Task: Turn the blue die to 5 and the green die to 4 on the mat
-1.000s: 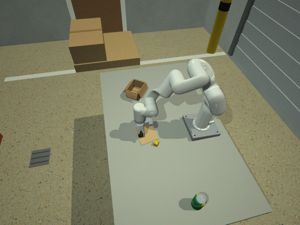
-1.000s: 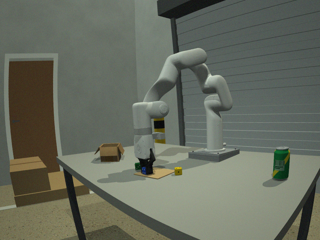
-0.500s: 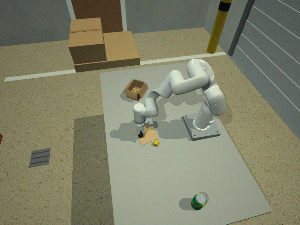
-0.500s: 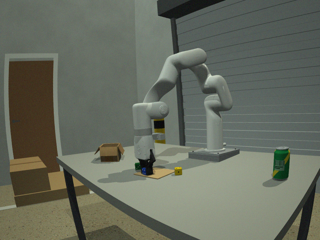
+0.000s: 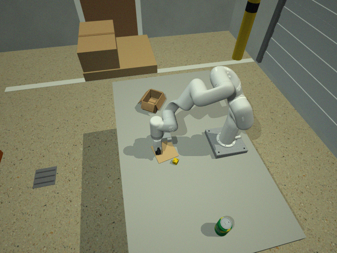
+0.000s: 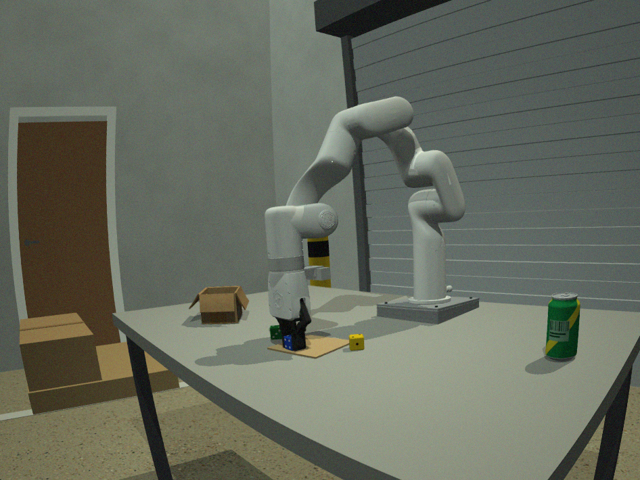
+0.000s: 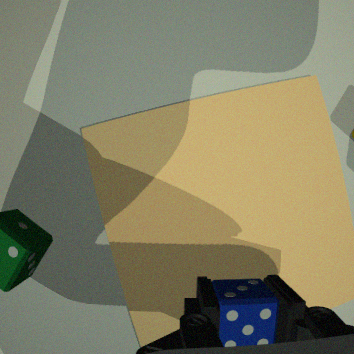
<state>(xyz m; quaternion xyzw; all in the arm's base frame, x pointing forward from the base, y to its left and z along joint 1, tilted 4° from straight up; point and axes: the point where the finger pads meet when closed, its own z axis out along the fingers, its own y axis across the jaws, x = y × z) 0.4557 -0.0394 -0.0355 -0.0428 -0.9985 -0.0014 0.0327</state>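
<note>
My gripper is now 1 cm above the blue die. Also, from my hand: green die 4 cm behind, 12 cm to the right, 1 cm below; then yellow die 9 cm behind, 10 cm to the left, 1 cm below; then cardboard mat 4 cm behind, 2 cm below.
</note>
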